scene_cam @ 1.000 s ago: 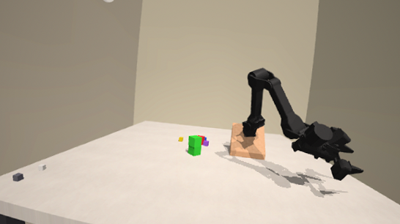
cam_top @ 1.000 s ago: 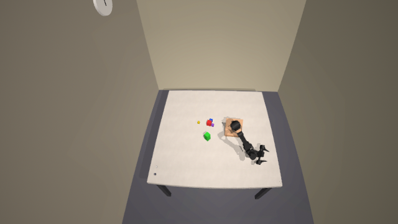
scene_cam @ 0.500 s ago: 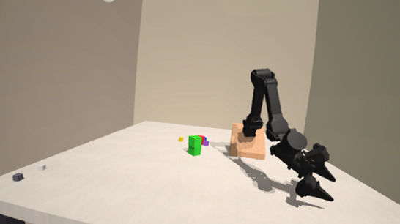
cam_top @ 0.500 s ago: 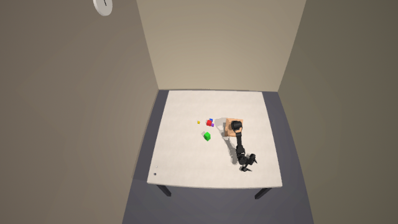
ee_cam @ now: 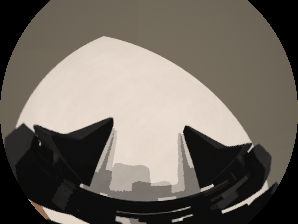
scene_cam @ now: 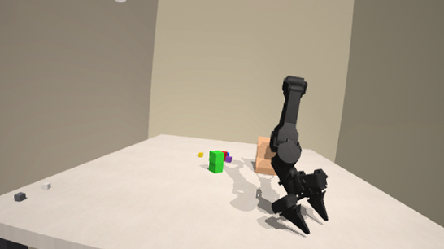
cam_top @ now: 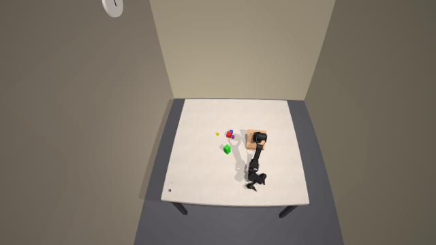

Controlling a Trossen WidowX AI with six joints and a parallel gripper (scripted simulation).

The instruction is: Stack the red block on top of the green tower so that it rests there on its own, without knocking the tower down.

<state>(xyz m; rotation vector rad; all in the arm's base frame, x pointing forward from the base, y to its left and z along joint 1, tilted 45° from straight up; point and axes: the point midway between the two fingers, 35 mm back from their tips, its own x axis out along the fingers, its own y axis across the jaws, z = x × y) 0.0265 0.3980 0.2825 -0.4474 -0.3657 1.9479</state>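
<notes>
My gripper tip is now 250 mm short of the blue cube and 630 mm to the left of it. From my gripper tip the other things lie so: purple cube: 230 mm ahead, 570 mm to the right; then yellow cube: 390 mm ahead, 610 mm to the right.
</notes>
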